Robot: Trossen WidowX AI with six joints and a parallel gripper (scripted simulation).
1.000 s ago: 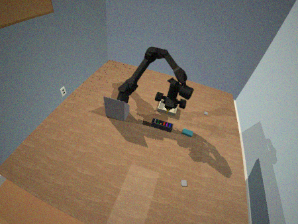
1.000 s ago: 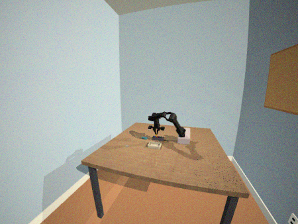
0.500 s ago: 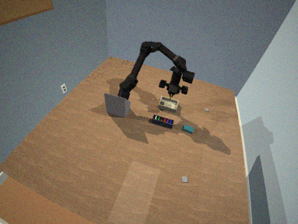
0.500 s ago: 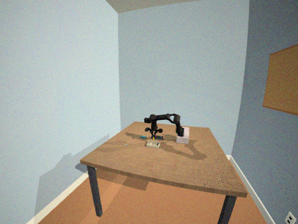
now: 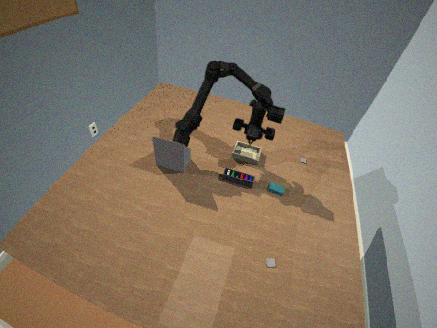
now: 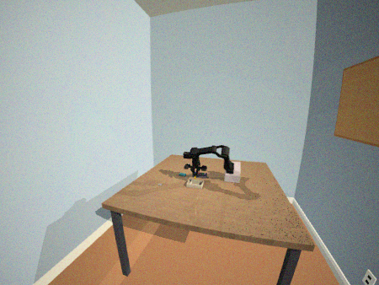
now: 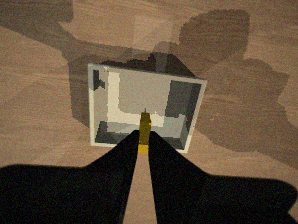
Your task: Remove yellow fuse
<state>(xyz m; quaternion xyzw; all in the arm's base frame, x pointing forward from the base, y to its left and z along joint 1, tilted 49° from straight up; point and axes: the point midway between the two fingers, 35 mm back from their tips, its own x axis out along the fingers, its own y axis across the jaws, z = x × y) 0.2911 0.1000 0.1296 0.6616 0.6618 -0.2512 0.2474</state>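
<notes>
My gripper tip is now 1 cm above the yellow fuse. Round my gripper tip: pale tray: 8 cm below; then teal block: 17 cm to the right, 17 cm ahead, 7 cm below.
</notes>
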